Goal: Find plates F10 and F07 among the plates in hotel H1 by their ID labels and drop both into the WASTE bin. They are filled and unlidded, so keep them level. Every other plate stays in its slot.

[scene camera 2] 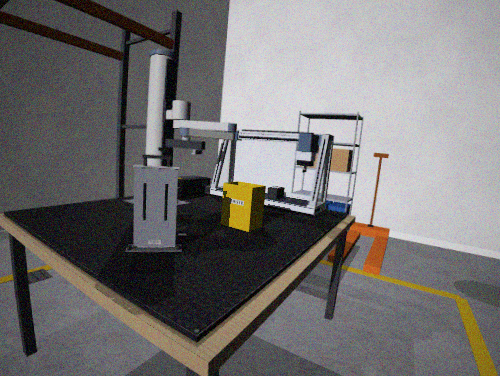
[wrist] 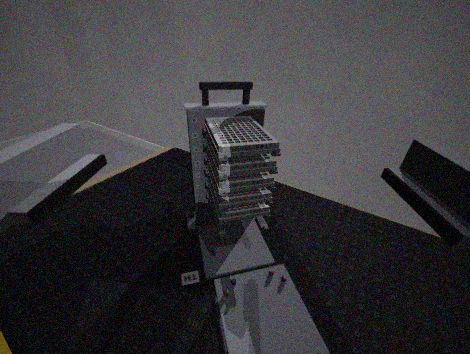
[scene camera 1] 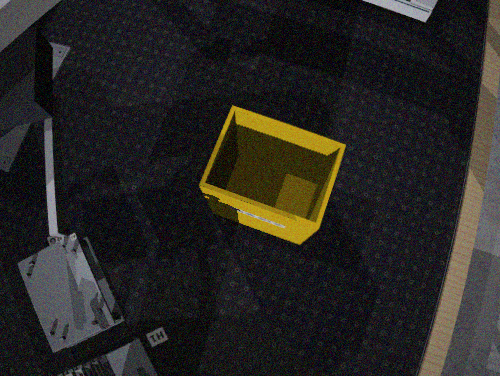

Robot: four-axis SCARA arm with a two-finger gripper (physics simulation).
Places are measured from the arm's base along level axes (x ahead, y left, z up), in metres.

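Pixels of known places: gripper, fingertip midpoint: (scene camera 2: 175, 150) (wrist: 243, 150).
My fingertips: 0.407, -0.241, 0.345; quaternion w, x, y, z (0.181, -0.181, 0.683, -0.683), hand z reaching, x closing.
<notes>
Ahead of a thing's pixels: the offset from my fingertips to its top centre, as dx, dy, dz. "pt": to the spot under its first point.
My gripper (scene camera 2: 186, 144) (wrist: 243, 150) is open and empty, its fingers wide apart at the two sides of the wrist view. It is raised above the table, some way in front of hotel H1 (scene camera 2: 155, 215) (wrist: 196, 165). One long pale finger shows at the left in scene camera 1. The stacked plates @(+0.115, -0.187, -0.122) (wrist: 245, 175) sit in the hotel's slots, the top one showing a grid of wells; their ID labels are too small and dim to read. The yellow WASTE bin @(+0.240, +0.215, -0.132) (scene camera 1: 300, 231) (scene camera 2: 251, 207) (wrist: 4, 345) stands upright on the table; the inside that shows in scene camera 1 holds no plate.
A low grey stand with short pegs @(pt -0.051, -0.076, -0.272) (scene camera 1: 45, 295) (wrist: 292, 310) lies in front of the hotel. The H1 tag @(+0.140, -0.077, -0.332) (scene camera 1: 157, 336) (wrist: 190, 278) is beside the hotel's base. A gantry frame (scene camera 2: 272, 134) and a dark box @(pt -0.438, +0.609, -0.285) (scene camera 2: 194, 188) stand beyond the bin.
</notes>
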